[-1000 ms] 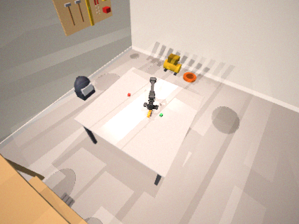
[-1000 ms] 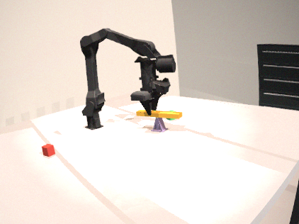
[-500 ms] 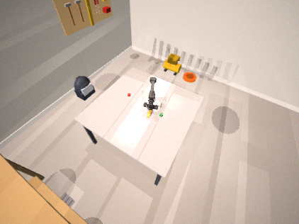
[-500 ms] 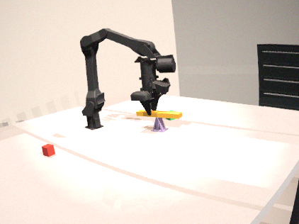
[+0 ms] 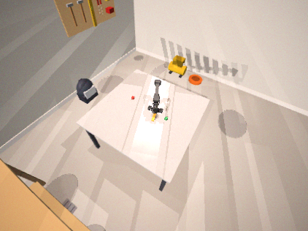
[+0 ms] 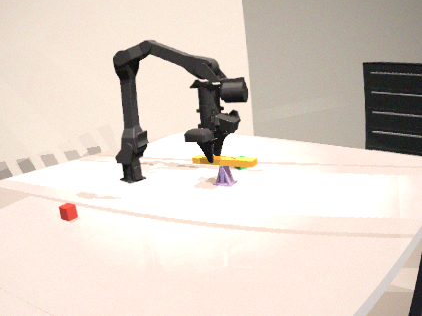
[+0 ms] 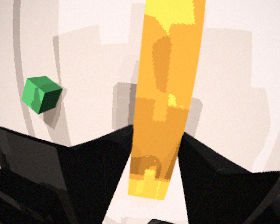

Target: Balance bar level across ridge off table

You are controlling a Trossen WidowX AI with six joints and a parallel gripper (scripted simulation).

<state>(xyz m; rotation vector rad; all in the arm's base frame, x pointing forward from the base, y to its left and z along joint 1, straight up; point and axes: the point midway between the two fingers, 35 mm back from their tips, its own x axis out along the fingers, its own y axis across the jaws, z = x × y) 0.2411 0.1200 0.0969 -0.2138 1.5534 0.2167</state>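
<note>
Now: the orange-yellow bar 3 cm ahead of my gripper tip and 1 cm to the left of it. Also, from my gripper tip: red cube (42 cm to the right, 10 cm behind, 5 cm below); green cube (15 cm to the left, 5 cm below, 4 cm behind).
</note>
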